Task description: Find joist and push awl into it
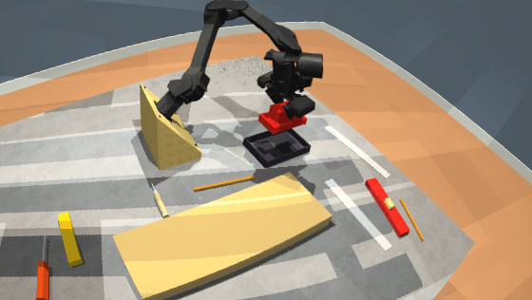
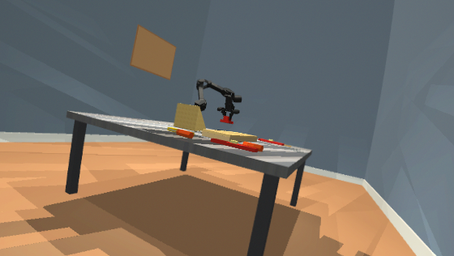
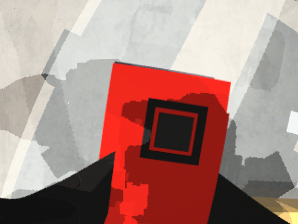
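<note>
Right now the dark tray is 11 cm below my gripper tip and 1 cm to the right of it. The rest, counted from my gripper tip: awl: 41 cm to the right, 11 cm below, 7 cm ahead; yellow bar: 71 cm to the right, 13 cm ahead, 11 cm below; stud finder: 2 cm above, 1 cm to the left.
</note>
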